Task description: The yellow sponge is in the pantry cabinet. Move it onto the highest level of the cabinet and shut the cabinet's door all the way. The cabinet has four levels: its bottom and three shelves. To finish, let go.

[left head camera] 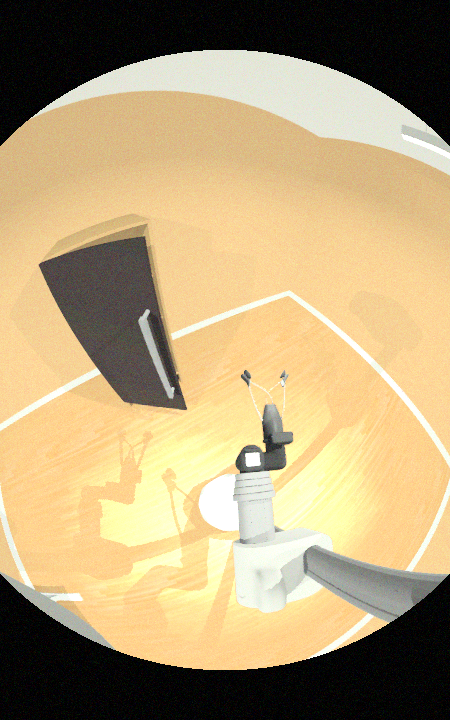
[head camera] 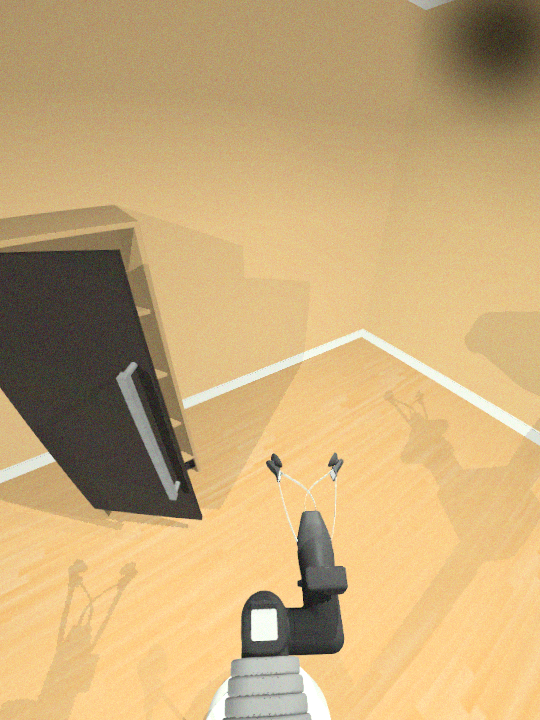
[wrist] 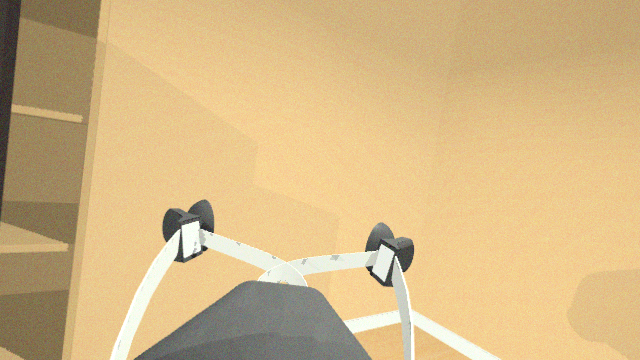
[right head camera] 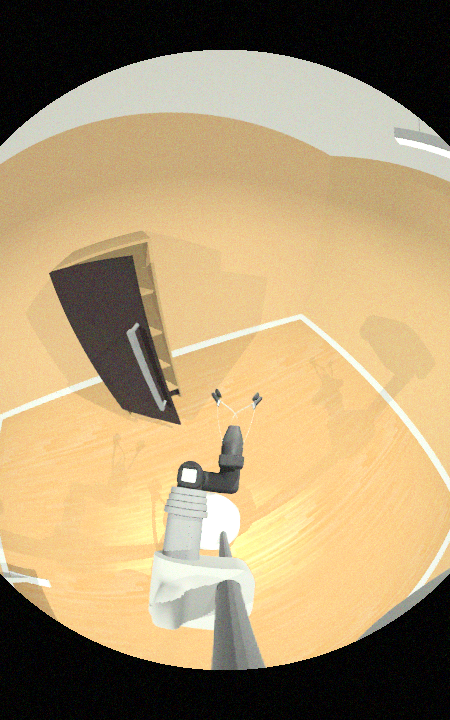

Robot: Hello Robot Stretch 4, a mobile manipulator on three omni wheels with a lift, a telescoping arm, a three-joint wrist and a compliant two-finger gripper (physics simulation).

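Seen in the pictures: gripper, fingertip midpoint: [left head camera: 264, 370] [head camera: 303, 454] [wrist: 292, 231] [right head camera: 236, 390]; robot's base, link origin: [left head camera: 228, 501] [right head camera: 209, 519].
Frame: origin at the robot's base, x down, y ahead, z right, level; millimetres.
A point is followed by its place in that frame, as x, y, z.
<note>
The pantry cabinet [head camera: 63, 227] @[-1372, 1023, -595] [left head camera: 108, 229] @[-1372, 1001, -568] [right head camera: 108, 246] @[-1372, 1016, -604] [wrist: 85, 200] @[-862, 1066, -379] stands at the left against the wall. Its dark door [head camera: 63, 348] @[-1115, 733, -534] [left head camera: 100, 313] @[-1060, 738, -584] [right head camera: 98, 318] @[-1088, 736, -572] [wrist: 7, 75] @[-1087, 715, -295] is partly open, with a gap along the right side through which shelf edges show. The door's grey bar handle [head camera: 148, 433] @[-861, 645, -335] [left head camera: 157, 356] @[-851, 653, -334] [right head camera: 145, 369] @[-850, 646, -336] is near its free edge. My gripper [head camera: 305, 465] @[-980, 475, 98] [left head camera: 265, 377] @[-980, 475, 98] [right head camera: 237, 397] @[-980, 475, 98] [wrist: 292, 231] @[-980, 475, 98] is open and empty, to the right of the door and apart from it. The yellow sponge does not show in any view; the door hides most of the inside.
A wall [head camera: 290, 174] @[-1462, 2079, 214] with a white baseboard [head camera: 261, 375] @[0, 1946, 15] runs behind the cabinet, and a room corner is beyond the gripper to the right. A second wall goes on along the right. The wooden floor [head camera: 406, 581] @[28, 436, 661] lies below the arm. Shadows of the arm fall on the floor.
</note>
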